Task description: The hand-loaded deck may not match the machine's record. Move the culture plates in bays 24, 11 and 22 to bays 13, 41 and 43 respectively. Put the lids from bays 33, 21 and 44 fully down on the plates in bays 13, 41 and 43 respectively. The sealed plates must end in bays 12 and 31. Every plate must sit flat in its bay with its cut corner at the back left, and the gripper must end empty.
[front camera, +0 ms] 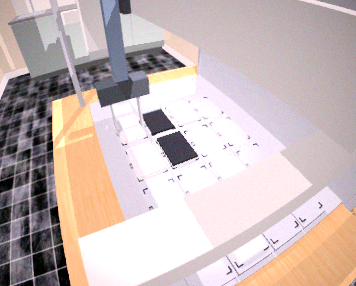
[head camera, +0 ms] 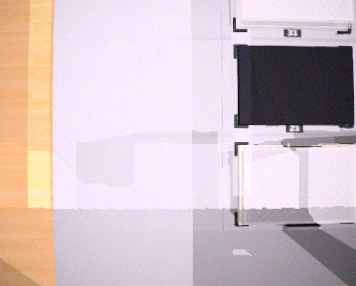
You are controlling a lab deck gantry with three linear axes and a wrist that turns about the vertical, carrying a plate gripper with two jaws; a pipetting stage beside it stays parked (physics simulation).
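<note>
My gripper is over bay 11, its jaws at opposite long edges of a pale, clear-rimmed plate. I cannot tell whether they press on it or stand just clear. The plate lies within bay 11's corner marks. A black rectangular piece lies flat in bay 21. Another black-topped piece is in bay 22. A pale plate lies in bay 12. Part of a pale plate shows in bay 31. Cut corners and the lids of bays 33 and 44 are hard to make out in the glare.
A broad pale beam crosses the front camera's view and hides part of the deck. In front of it a pale plate lies in a bay. A wooden border runs along the deck's left side. A tall thin post stands at the back left.
</note>
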